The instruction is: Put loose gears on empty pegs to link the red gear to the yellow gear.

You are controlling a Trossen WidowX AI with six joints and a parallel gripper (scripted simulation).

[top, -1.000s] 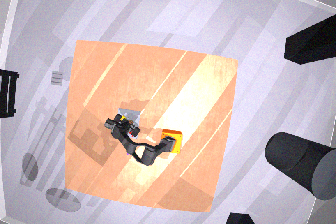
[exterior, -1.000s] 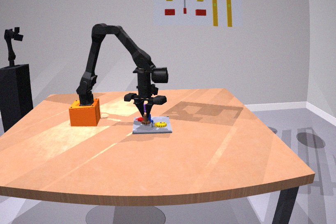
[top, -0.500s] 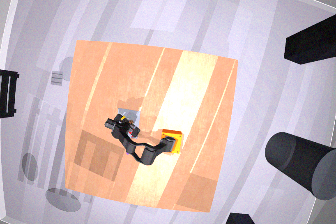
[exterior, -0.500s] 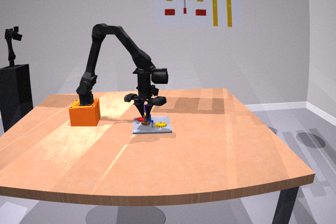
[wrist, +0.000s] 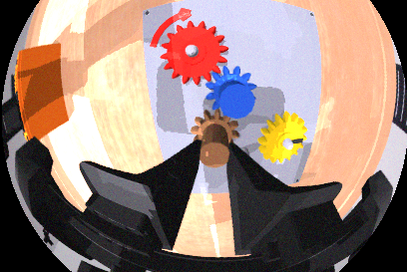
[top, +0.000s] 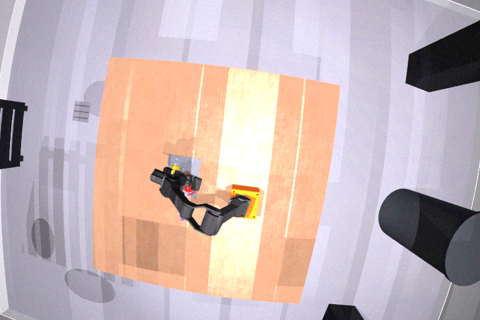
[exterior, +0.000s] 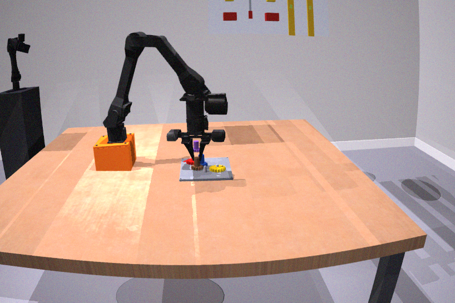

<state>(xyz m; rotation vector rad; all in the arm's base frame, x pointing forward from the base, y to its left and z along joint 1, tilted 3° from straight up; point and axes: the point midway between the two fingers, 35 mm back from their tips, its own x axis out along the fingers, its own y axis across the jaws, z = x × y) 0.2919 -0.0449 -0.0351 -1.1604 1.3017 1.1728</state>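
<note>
Right now the brown gear is 1 cm below my gripper tip. Also, from my gripper tip: yellow gear 7 cm ahead, 1 cm to the right, 2 cm below; then blue gear 1 cm ahead, 4 cm to the left, 1 cm below; then red gear 2 cm behind, 7 cm to the left, 2 cm below.
</note>
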